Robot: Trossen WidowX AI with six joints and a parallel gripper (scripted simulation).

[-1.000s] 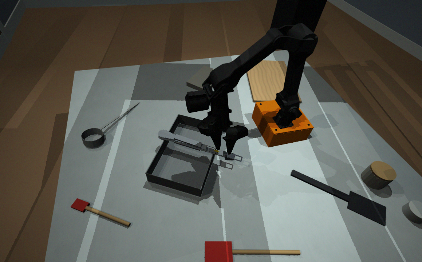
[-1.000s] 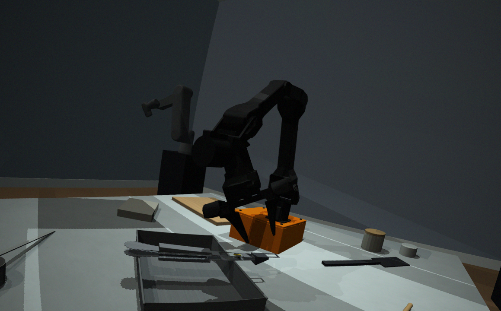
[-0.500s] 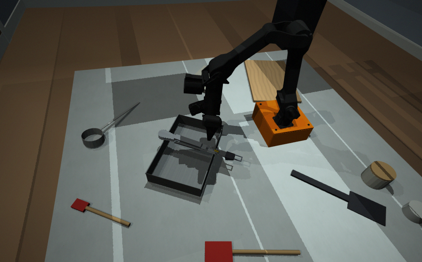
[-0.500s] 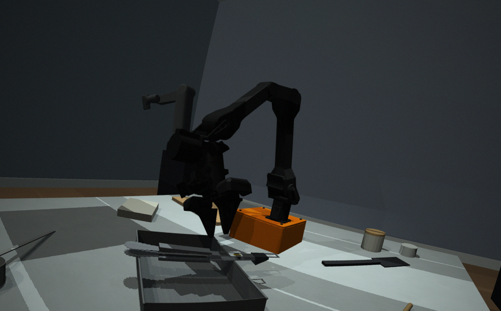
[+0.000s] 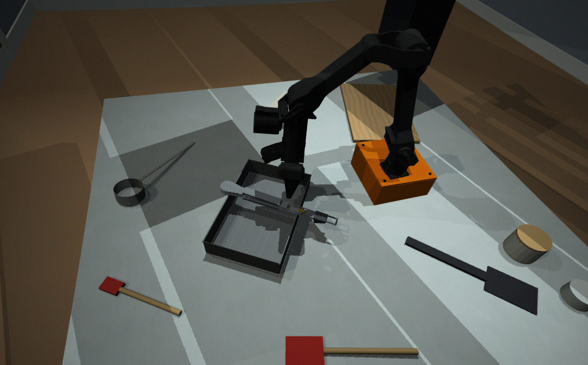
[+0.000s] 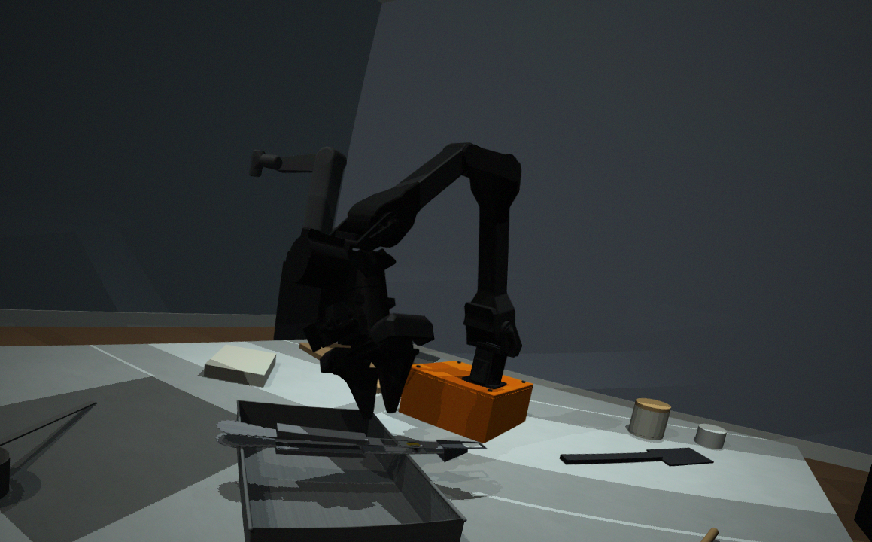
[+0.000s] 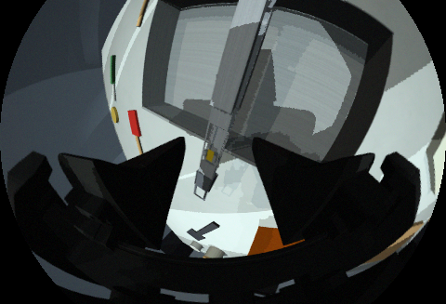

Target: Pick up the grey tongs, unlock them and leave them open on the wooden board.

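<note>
Now: the dark roasting tin 70 mm below my gripper tip, 70 mm ahead of it and 20 mm to the right of it. The rest, counted from my gripper tip: wooden board: 490 mm behind, 360 mm to the right, 90 mm below; then beige block: 450 mm to the right, 150 mm behind, 80 mm below; then black spatula: 400 mm behind, 320 mm to the left, 90 mm below.
</note>
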